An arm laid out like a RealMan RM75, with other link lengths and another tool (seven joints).
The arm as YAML. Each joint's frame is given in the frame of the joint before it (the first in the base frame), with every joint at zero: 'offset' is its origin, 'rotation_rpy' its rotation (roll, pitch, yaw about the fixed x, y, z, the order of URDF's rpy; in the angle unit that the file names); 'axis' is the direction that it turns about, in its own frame. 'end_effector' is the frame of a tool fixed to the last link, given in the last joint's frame.
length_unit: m
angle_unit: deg
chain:
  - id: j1
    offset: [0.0, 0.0, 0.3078]
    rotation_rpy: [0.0, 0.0, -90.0]
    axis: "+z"
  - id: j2
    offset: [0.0, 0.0, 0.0]
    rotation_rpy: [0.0, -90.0, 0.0]
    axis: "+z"
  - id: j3
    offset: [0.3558, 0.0, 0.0]
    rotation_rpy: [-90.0, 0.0, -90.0]
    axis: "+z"
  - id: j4
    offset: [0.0, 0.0, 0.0]
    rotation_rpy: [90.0, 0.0, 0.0]
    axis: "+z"
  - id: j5
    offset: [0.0, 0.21, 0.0]
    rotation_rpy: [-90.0, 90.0, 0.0]
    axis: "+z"
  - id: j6
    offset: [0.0, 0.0, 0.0]
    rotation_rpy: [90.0, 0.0, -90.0]
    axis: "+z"
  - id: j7
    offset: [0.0, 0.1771, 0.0]
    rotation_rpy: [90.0, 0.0, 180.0]
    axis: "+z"
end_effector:
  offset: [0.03, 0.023, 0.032]
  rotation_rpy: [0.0, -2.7, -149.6]
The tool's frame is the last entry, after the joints.
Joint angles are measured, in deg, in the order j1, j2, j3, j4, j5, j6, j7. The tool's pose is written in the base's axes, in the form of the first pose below.
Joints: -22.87 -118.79 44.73 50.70 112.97 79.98 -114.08
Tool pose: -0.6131, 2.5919, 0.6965, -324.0, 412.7, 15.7
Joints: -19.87 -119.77 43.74 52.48 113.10 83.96 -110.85
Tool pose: -0.5692, 2.6016, 0.6622, -329.5, 384.9, 12.6
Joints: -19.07 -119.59 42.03 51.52 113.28 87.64 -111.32
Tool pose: -0.6083, 2.5736, 0.6011, -332.8, 371.1, 14.1
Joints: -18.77 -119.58 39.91 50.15 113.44 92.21 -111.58
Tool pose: -0.6328, 2.5340, 0.5196, -330.4, 357.2, 14.9
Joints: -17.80 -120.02 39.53 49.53 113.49 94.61 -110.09
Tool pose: -0.6216, 2.5239, 0.4730, -329.8, 342.7, 9.9
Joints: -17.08 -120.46 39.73 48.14 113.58 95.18 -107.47
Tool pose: -0.6010, 2.5247, 0.4507, -331.1, 332.2, 1.5
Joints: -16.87 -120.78 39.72 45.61 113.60 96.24 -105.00
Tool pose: -0.5878, 2.5105, 0.4070, -329.7, 322.0, -7.9
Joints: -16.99 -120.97 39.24 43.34 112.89 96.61 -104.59
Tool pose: -0.6097, 2.4722, 0.3869, -327.9, 319.5, -11.8
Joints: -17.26 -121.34 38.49 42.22 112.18 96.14 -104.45
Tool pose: -0.6235, 2.4410, 0.3986, -326.0, 322.3, -13.3
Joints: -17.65 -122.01 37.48 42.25 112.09 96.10 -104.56
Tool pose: -0.6244, 2.4202, 0.4076, -321.7, 325.4, -14.5
